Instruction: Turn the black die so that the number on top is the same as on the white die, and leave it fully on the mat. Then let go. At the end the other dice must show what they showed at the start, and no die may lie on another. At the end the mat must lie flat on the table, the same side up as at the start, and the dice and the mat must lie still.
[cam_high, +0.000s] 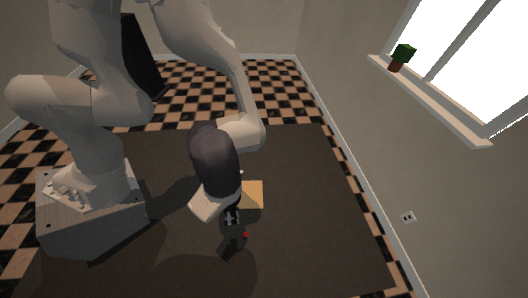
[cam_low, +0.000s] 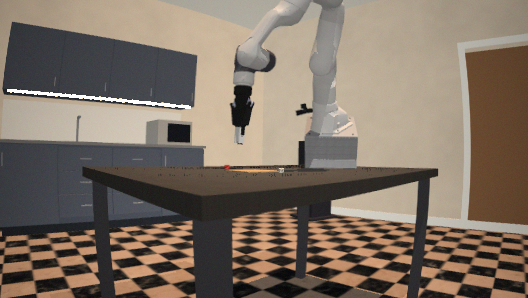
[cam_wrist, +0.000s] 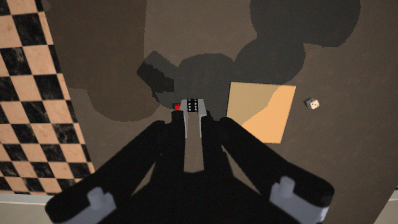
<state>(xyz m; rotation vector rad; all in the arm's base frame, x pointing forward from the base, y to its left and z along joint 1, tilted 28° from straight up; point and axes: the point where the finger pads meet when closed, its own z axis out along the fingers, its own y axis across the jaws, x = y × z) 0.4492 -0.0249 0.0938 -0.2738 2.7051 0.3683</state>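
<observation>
Now: the tan mat 20 mm ahead of my hand, 150 mm to the left of it and 140 mm below it. Also, from my hand: white die (40 mm behind, 250 mm to the left, 130 mm below); then black die (30 mm below); then red die (40 mm ahead, 30 mm to the right, 130 mm below).
</observation>
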